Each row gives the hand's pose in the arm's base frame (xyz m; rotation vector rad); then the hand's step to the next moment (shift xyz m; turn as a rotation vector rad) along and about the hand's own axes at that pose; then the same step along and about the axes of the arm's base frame.
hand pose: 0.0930 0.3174 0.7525 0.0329 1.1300 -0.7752
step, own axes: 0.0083 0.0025 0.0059 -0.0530 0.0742 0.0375
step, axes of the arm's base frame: 0.0078 -0.0050 -0.0050 0.0616 0.0688 0.0345
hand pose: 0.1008 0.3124 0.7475 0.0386 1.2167 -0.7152
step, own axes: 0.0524 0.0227 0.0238 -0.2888 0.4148 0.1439
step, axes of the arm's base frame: 0.0401 -0.0168 -0.0440 0.2906 0.4069 0.1617
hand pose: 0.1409 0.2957 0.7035 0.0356 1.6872 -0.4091
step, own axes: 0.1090 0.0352 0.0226 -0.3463 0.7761 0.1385
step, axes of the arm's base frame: 0.0126 0.0036 -0.1160 0.3872 0.7582 0.1287
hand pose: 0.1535 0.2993 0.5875 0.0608 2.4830 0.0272
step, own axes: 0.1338 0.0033 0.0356 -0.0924 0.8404 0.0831
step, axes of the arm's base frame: -0.0839 0.0102 -0.1098 0.1551 0.8350 0.0197
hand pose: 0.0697 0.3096 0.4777 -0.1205 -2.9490 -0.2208
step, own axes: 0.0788 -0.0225 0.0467 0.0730 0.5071 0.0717
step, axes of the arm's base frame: -0.0875 -0.0097 -0.0339 -0.0364 0.5158 0.0149
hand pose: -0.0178 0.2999 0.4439 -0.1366 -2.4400 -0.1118
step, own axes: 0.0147 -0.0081 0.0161 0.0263 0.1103 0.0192
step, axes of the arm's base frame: -0.0225 -0.0051 -0.0032 -0.0181 0.1133 0.0072
